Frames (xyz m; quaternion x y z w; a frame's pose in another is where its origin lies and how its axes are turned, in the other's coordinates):
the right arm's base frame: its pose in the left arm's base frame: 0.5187 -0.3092 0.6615 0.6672 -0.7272 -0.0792 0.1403
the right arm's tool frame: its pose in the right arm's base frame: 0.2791 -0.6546 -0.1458 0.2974 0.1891 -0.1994 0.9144
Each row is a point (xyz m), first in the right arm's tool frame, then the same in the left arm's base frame.
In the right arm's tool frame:
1: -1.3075 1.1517 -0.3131
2: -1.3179 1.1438 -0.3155
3: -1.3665 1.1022 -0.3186
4: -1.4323 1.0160 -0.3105
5: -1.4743 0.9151 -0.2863
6: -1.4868 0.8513 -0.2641
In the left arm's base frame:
1: -0.3815 0.0561 0.1204
2: -0.3787 0.0690 0.1192
3: -0.3587 0.1287 0.1073
4: -0.3010 0.2183 0.0856
5: -0.2173 0.2890 0.0630
6: -0.1574 0.3197 0.0489

